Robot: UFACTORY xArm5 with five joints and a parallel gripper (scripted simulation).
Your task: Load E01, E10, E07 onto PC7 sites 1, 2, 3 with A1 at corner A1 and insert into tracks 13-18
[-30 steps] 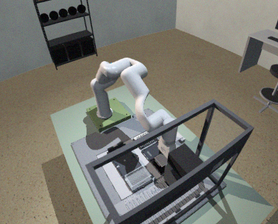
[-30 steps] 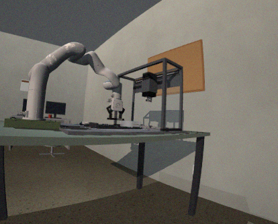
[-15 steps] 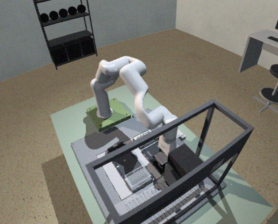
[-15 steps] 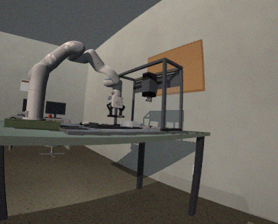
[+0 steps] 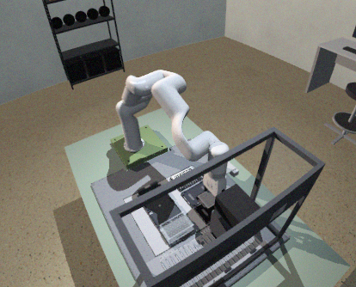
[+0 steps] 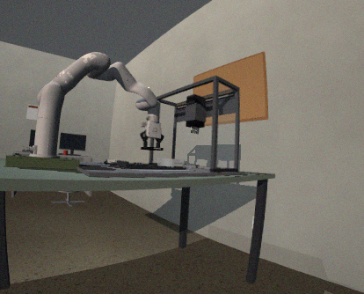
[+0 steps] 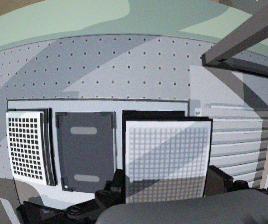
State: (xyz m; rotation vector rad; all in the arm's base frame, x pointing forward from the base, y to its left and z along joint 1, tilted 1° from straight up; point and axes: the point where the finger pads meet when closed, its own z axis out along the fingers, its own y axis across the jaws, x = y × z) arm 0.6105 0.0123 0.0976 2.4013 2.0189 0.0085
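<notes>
The plate carrier PC7 lies 140 mm behind my hand, 170 mm to the right of it and 100 mm below it. From my hand the other things lie so: deep-well block E07 (10 mm below); then nest S3 (110 mm below); then nest S2 (110 mm behind, 20 mm to the left, 110 mm below).
</notes>
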